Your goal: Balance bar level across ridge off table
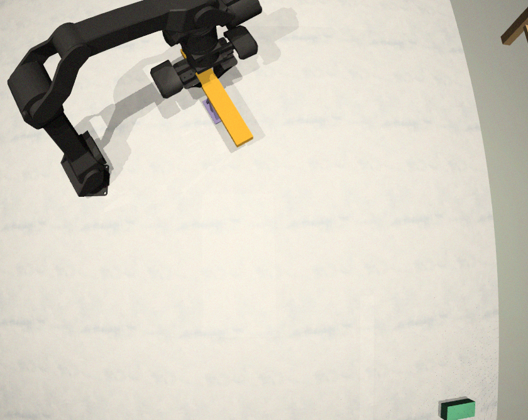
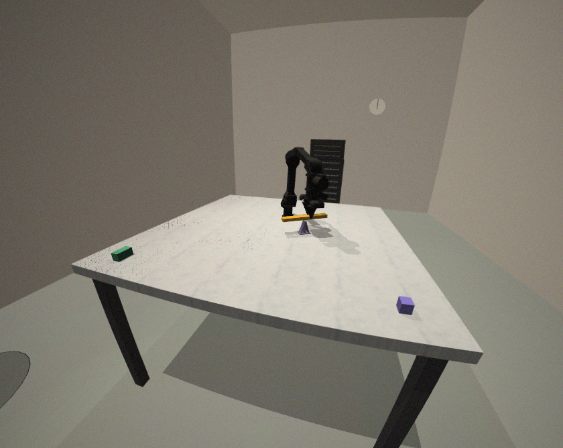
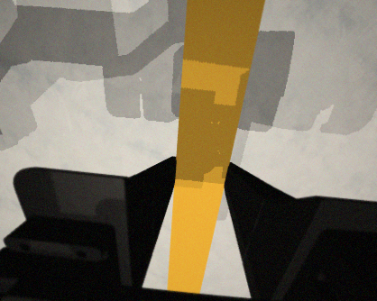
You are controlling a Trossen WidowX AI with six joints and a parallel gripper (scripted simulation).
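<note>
Now: gripper tip 10 mm short of the orange bar and 20 mm to the left of it. Round my gripper tip: purple cube 490 mm ahead, 330 mm to the left, 70 mm below; then green block 490 mm ahead, 670 mm to the right, 70 mm below.
</note>
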